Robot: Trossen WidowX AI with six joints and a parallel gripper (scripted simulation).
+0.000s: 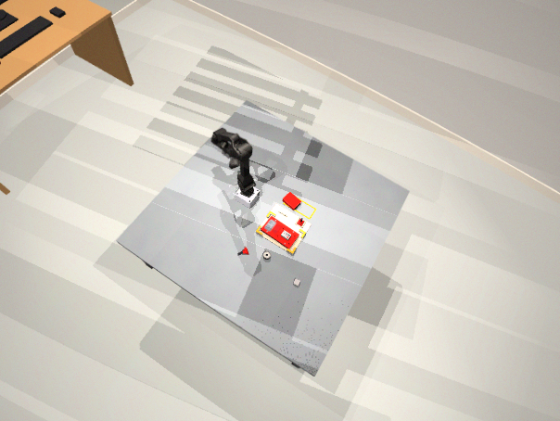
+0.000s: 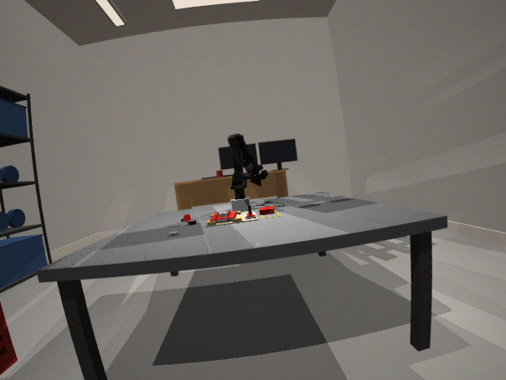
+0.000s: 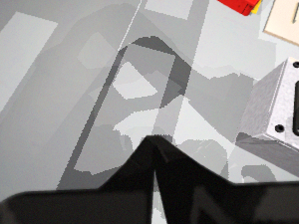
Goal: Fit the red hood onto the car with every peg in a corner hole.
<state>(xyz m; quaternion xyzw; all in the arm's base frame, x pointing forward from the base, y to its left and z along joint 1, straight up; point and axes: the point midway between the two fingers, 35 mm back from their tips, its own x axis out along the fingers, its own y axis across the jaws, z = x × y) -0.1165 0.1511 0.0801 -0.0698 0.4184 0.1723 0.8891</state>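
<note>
My gripper tip is now 35 cm short of the red hood, 7 cm to the left of it and 11 cm above it.
</note>
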